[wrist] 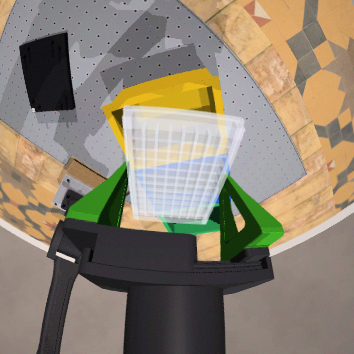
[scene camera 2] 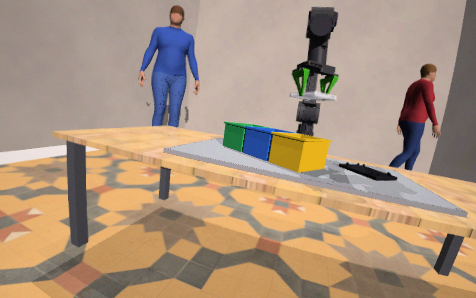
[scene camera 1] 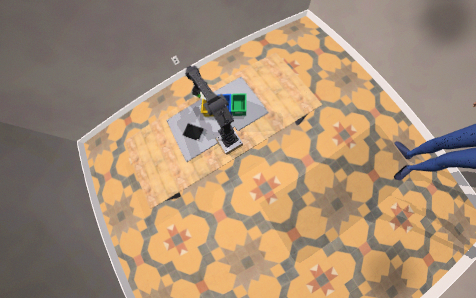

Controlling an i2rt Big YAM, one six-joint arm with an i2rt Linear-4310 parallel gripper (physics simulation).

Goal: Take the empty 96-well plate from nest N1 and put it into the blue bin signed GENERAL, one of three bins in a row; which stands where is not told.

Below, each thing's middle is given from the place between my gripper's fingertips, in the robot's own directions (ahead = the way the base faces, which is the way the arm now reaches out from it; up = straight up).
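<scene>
The black nest [wrist: 46, 71] sits 25 cm to the left of my hand, 13 cm behind it and 22 cm below it. As for the 96-well plate [wrist: 177, 159], my hand is 1 cm below it.
</scene>
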